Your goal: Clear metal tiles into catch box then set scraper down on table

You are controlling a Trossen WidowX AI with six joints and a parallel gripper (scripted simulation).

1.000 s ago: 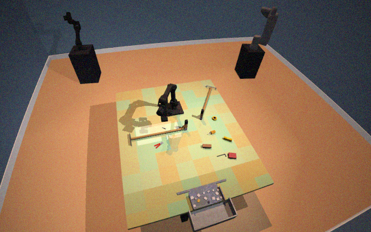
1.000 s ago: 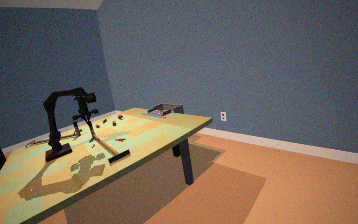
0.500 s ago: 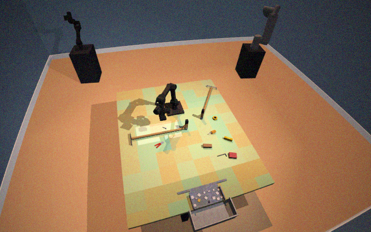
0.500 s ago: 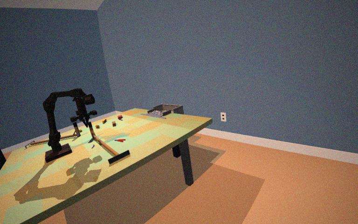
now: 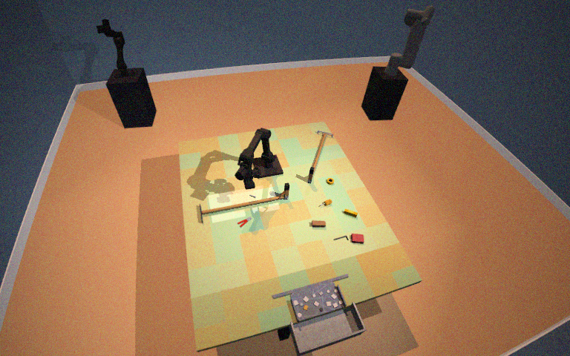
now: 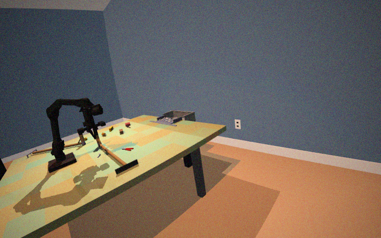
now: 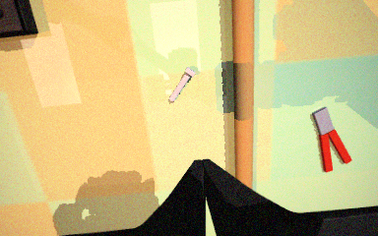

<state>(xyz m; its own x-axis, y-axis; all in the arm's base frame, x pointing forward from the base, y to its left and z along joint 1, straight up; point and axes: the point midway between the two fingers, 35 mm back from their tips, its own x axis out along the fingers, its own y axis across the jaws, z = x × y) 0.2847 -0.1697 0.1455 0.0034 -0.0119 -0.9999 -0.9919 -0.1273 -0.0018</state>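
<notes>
The long scraper is 6 cm ahead of my gripper tip, 2 cm to the right of it and 7 cm below it. The rest, counted from my gripper tip: yellow ring: 8 cm behind, 61 cm to the left, 12 cm below; then orange screwdriver: 11 cm ahead, 53 cm to the left, 12 cm below; then brown block: 27 cm ahead, 43 cm to the left, 12 cm below.
</notes>
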